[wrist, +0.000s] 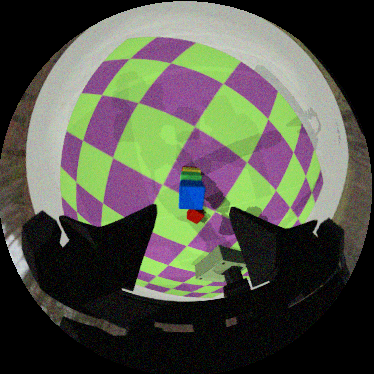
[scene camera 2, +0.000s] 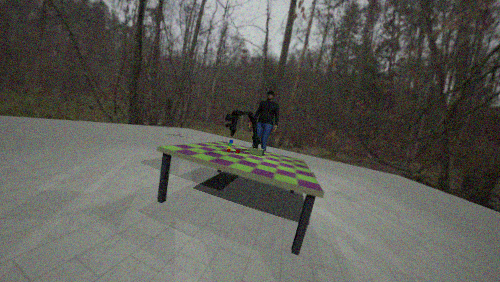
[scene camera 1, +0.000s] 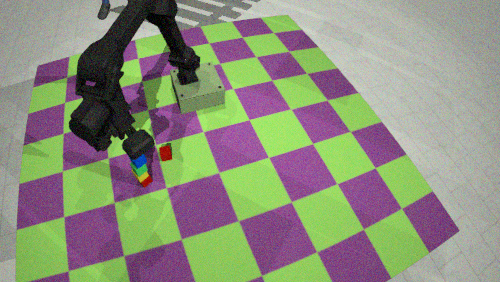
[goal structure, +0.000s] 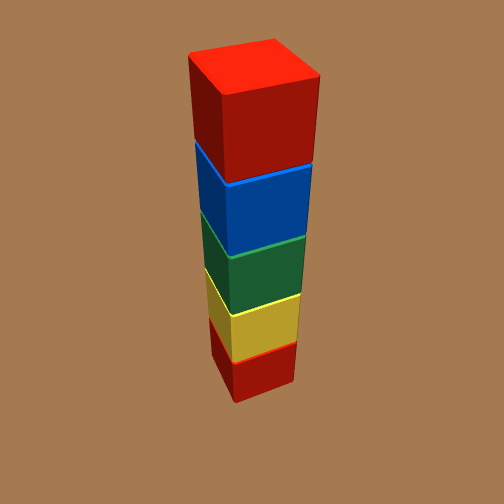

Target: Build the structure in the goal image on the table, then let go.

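Where they show: gripper, between the fingertips: (wrist: 194, 210) (scene camera 2: 231, 136); arm's base, origin of its link: (wrist: 231, 270) (scene camera 2: 255, 147) (scene camera 1: 187, 77).
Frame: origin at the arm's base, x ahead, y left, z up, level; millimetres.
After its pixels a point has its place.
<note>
A stack of small cubes stands on the table: a red cube (scene camera 1: 146, 183) @[x 324, y -234, z -60 mm] at the bottom, then a yellow cube (scene camera 1: 143, 176) @[x 322, y -233, z -22 mm] (wrist: 191, 169) @[x 313, y -254, z -8 mm], a green cube (scene camera 1: 140, 170) @[x 325, y -233, z 15 mm] (wrist: 191, 176) @[x 312, y -249, z 26 mm] and a blue cube (scene camera 1: 139, 161) @[x 321, y -226, z 51 mm] (scene camera 2: 231, 141) @[x 319, y -221, z 46 mm] (wrist: 191, 195) @[x 306, y -233, z 58 mm] on top. The stack looks upright, with small offsets between cubes. A separate red cube (scene camera 1: 165, 152) @[x 254, y -151, z -39 mm] (scene camera 2: 238, 151) @[x 260, y -140, z -52 mm] (wrist: 195, 216) @[x 246, y -152, z -40 mm] lies on the table beside it, toward the robot base. My gripper (scene camera 1: 138, 152) @[x 307, y -235, z 99 mm] (wrist: 194, 210) @[x 307, y -235, z 99 mm] is open and empty, close above the blue cube, fingers apart on either side. The bottom red cube is hidden in the wrist view.
The grey-green robot base block (scene camera 1: 202, 101) @[x 100, y 21, z -35 mm] (wrist: 210, 264) @[x 99, y 1, z -19 mm] stands on the checkered green and purple table (scene camera 1: 260, 180) @[x 432, y 83, z -72 mm] (scene camera 2: 280, 172) @[x 648, y 328, z -72 mm] (wrist: 175, 90) @[x 431, y -416, z -72 mm], behind the cubes in scene camera 1. A person (scene camera 2: 268, 112) stands beyond the table in scene camera 2.
</note>
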